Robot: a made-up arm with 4 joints.
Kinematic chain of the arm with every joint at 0, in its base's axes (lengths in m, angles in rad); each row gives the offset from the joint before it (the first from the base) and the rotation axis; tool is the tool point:
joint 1: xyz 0 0 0.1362 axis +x
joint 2: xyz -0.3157 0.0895 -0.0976 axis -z
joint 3: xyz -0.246 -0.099 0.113 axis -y
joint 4: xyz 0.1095 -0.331 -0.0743 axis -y
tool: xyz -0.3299 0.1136 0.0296
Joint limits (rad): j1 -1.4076..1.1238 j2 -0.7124..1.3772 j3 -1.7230..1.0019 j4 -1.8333..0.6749
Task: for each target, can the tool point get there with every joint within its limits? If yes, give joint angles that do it. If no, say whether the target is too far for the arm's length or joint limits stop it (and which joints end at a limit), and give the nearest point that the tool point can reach.
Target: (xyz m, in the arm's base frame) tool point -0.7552 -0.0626 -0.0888
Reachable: yes | joints 0.4786 0.1621 0.5300 0.1251
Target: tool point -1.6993 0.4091 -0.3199
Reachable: no: too far | nearest point -0.9114 0.2103 -0.0982 | short by 0.842 m
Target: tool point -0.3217 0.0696 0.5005
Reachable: yes | joints -1.0558 -0.5391 -0.3234 -1.0659
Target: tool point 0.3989 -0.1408 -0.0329
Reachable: no: joint limits stop it (at a limit: joint 1, joint 2, joint 4) | nearest point -0.0492 -0.0755 0.0633 | short by 0.463 m
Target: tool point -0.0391 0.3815 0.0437
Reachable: no: joint limits stop it (at a limit: joint 1, joint 2, joint 4) | nearest point -0.1107 0.1155 -0.0872 | short by 0.305 m
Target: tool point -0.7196 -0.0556 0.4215
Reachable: yes | joints -1.0526 -0.1144 -0.3405 -0.1597
